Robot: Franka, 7 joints.
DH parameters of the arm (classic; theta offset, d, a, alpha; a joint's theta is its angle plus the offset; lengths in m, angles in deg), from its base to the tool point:
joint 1: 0 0.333 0 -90
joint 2: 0 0 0 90
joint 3: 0 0.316 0.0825 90
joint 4: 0 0 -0.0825 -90
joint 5: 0 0.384 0 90
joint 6: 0 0 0.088 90
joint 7: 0 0.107 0 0
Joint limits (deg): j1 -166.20..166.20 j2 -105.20..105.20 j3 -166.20..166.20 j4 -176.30..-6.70 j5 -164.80..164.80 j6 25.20..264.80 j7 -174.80..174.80
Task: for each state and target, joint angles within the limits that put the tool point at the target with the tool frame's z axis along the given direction. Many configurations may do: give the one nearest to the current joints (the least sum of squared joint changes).
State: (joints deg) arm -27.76 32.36 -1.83 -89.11 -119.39 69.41 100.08
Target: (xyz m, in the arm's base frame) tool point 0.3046 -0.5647 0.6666 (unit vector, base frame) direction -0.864 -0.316 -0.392
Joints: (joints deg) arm -52.64 24.62 2.88 -58.96 -68.94 69.33 100.08
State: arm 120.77 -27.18 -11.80 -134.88 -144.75 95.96 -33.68
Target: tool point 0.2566 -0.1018 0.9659 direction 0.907 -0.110 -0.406
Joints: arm 123.63 -62.65 -4.33 -85.58 -117.46 56.54 -33.68
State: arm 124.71 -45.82 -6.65 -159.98 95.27 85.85 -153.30
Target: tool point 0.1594 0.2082 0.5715 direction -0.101 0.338 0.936
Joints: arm 88.57 -73.76 -39.35 -168.41 133.26 101.49 -153.30
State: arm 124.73 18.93 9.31 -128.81 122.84 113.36 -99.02
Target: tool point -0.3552 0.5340 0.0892 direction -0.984 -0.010 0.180
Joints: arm 113.03 53.80 2.53 -99.10 115.04 92.89 -99.02
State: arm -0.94 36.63 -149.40 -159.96 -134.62 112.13 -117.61
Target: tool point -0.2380 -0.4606 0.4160 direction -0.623 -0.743 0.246
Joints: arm 12.99 10.26 -129.99 -136.13 -162.52 126.41 -117.61
